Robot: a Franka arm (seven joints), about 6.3 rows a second.
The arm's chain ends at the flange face. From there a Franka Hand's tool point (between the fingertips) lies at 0.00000 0.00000 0.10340 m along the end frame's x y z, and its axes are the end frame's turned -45 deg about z.
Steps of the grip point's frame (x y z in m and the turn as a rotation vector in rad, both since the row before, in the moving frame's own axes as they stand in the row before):
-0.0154 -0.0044 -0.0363 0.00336 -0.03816 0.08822
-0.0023 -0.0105 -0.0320 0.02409 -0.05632 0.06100
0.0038 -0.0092 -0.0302 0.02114 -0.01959 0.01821
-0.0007 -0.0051 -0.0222 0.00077 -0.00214 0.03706
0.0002 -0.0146 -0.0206 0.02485 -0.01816 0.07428
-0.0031 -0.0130 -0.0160 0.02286 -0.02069 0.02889
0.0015 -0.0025 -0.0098 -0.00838 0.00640 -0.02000
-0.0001 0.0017 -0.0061 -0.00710 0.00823 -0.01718
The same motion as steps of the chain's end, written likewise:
-0.0109 0.0054 -0.0362 -0.02461 -0.02936 0.08822
-0.0031 -0.0080 -0.0318 -0.02279 -0.05686 0.06100
-0.0008 -0.0091 -0.0302 0.00110 -0.02880 0.01821
-0.0039 -0.0032 -0.0222 -0.00097 -0.00206 0.03706
-0.0071 -0.0099 -0.0206 0.00473 -0.03041 0.07428
-0.0082 -0.0068 -0.0160 0.00153 -0.03079 0.02889
-0.0018 -0.0030 -0.0098 -0.00140 0.01045 -0.02000
0.0000 0.0014 -0.0061 0.00080 0.01084 -0.01718

